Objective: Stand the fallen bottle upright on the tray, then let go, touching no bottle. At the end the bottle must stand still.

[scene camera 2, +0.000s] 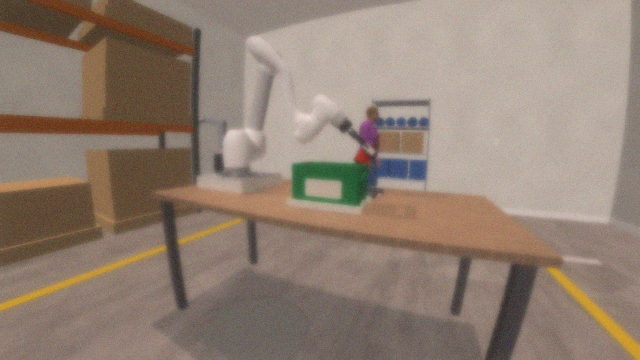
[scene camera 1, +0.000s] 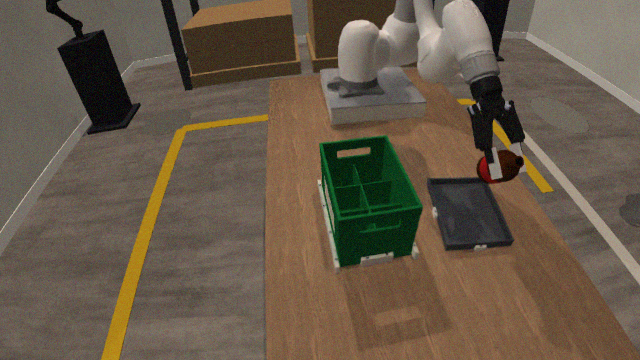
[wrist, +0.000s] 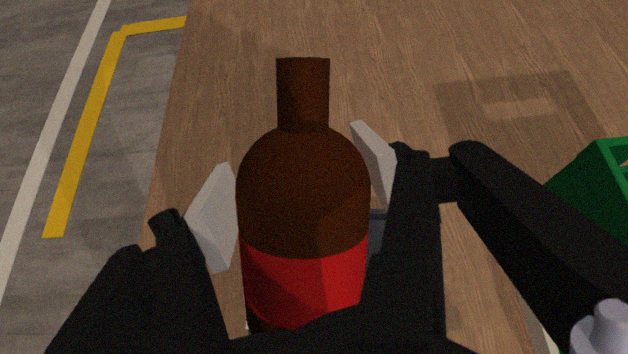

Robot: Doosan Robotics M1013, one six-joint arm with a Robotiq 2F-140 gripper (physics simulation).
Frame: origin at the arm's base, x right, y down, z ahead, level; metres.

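Seen in the pictures: gripper, fingertip midpoint: [scene camera 2: 373, 153] [scene camera 1: 509, 175] [wrist: 295, 164]; arm's base at its link origin: [scene camera 2: 237, 175] [scene camera 1: 358, 86].
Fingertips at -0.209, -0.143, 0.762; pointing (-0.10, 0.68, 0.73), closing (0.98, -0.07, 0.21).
Pixels of each thing's top centre, then the offset from my fingertips to it, as dx, dy, dz. "spot": a spot on its surface instead. Level surfaces: height alone.
- dark grey tray at a spot on its surface: [wrist: 378, 214] [scene camera 1: 467, 242] spot: +0.071, +0.192, +0.032
- green crate with dividers, top centre: [scene camera 1: 366, 171] [scene camera 2: 331, 163] +0.320, +0.040, -0.110
- wooden table at its surface level: dy +0.215
My gripper [scene camera 1: 507, 161] [scene camera 2: 369, 149] [wrist: 295, 164] is shut on a brown bottle with a red label [scene camera 1: 509, 166] [scene camera 2: 362, 157] [wrist: 303, 200]. Its pale finger pads sit on both sides of the bottle's body. The bottle is held in the air and tilted, with its neck toward the right in scene camera 1 and its red part to the left. It appears above the back right corner of the dark grey tray [scene camera 1: 465, 245] [wrist: 378, 214]; its exact height is unclear. The tray does not show behind the crate in scene camera 2.
A green crate with dividers [scene camera 1: 350, 242] [scene camera 2: 299, 186] [wrist: 575, 197] stands beside the tray on the wooden table [scene camera 1: 300, 300] [scene camera 2: 440, 225] [wrist: 400, 45]. The arm's grey base [scene camera 1: 375, 112] [scene camera 2: 240, 183] is at the back. A person in purple [scene camera 2: 369, 133] shows behind the gripper.
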